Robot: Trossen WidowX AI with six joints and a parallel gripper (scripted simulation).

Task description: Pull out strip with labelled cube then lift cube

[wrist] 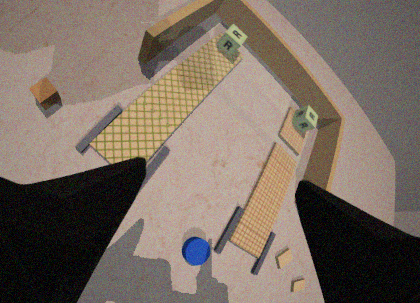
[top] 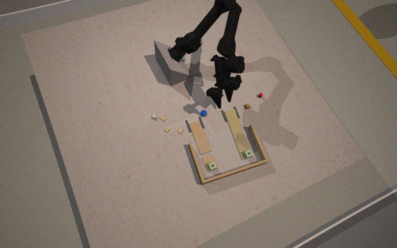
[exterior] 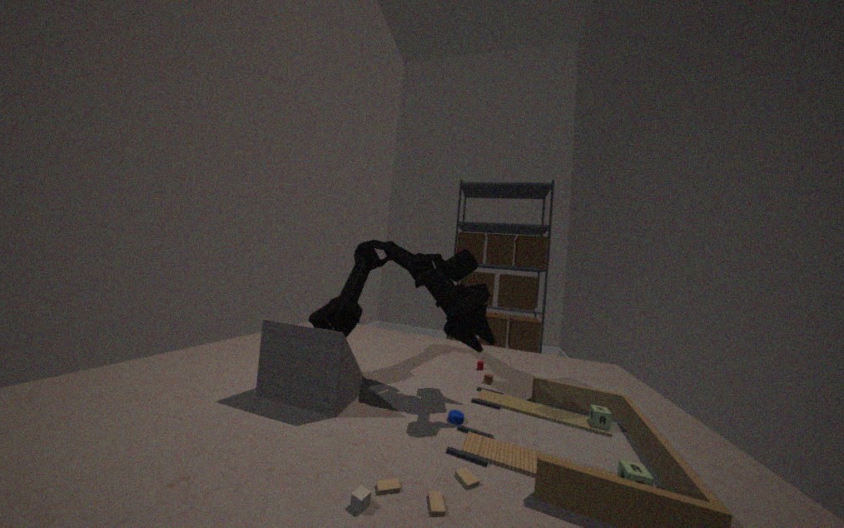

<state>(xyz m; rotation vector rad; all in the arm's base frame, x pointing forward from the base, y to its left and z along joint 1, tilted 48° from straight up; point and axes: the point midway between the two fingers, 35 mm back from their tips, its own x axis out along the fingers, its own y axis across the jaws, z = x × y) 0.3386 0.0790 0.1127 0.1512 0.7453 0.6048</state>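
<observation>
The brown cube lies 15 cm to the left of my gripper tip, 12 cm below it and 1 cm behind it. The rest, counted from my gripper tip: blue disc 12 cm below, 7 cm to the right, 4 cm behind; then red cylinder 24 cm to the left, 12 cm below, 5 cm behind.
</observation>
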